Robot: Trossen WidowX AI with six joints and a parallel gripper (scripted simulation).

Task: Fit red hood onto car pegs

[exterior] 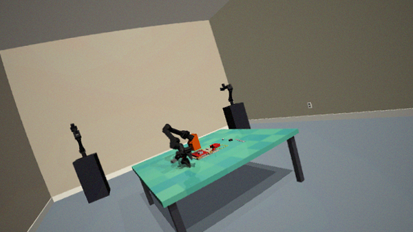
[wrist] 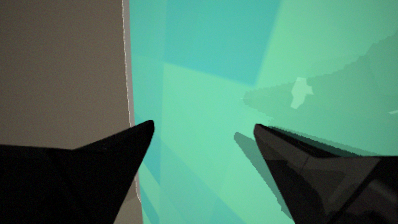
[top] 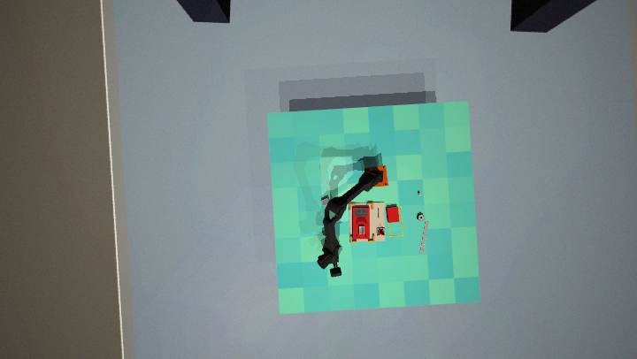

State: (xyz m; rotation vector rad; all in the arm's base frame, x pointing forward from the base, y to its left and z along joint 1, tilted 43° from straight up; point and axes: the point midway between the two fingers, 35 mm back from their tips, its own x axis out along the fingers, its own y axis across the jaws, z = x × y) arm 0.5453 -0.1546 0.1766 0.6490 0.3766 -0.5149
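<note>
The red hood is 37 cm to the left of my gripper tip, 33 cm behind it and 3 cm below it. From my gripper tip the other things lie so: grey rod (58 cm to the left, 19 cm behind, 4 cm below); wheel (55 cm to the left, 32 cm behind, 3 cm below).
</note>
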